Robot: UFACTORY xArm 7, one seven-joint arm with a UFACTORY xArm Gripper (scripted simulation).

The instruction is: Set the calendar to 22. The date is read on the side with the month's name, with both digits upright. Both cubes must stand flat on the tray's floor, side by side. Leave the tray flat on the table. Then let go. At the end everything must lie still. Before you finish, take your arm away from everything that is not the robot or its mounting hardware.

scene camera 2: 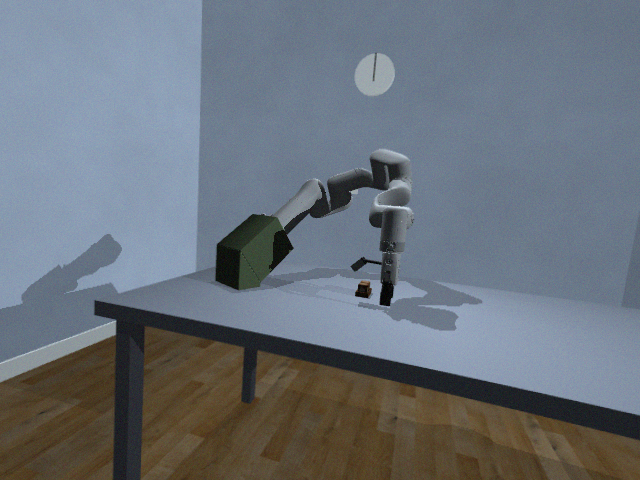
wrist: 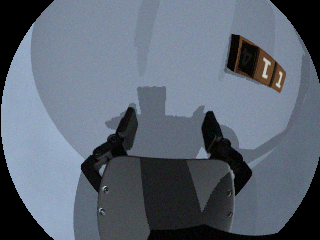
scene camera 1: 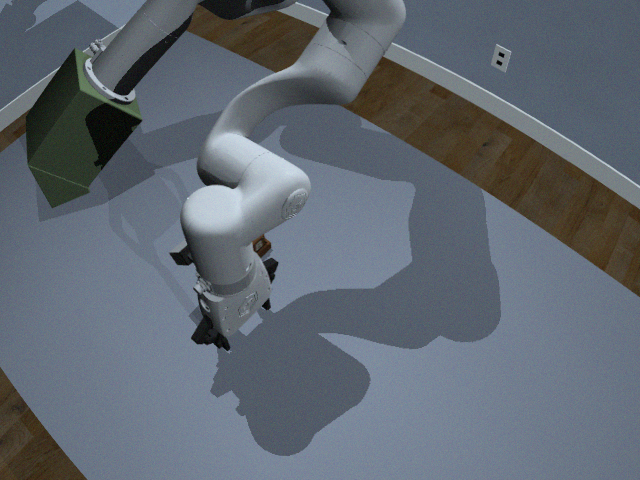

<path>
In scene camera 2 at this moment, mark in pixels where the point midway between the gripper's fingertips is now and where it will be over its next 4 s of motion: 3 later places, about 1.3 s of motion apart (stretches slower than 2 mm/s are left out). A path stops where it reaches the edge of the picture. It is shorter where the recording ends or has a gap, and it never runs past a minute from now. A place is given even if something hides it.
My gripper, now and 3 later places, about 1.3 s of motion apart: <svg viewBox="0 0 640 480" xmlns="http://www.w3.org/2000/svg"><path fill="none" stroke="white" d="M386 301L388 282L371 268L364 269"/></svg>
</path>
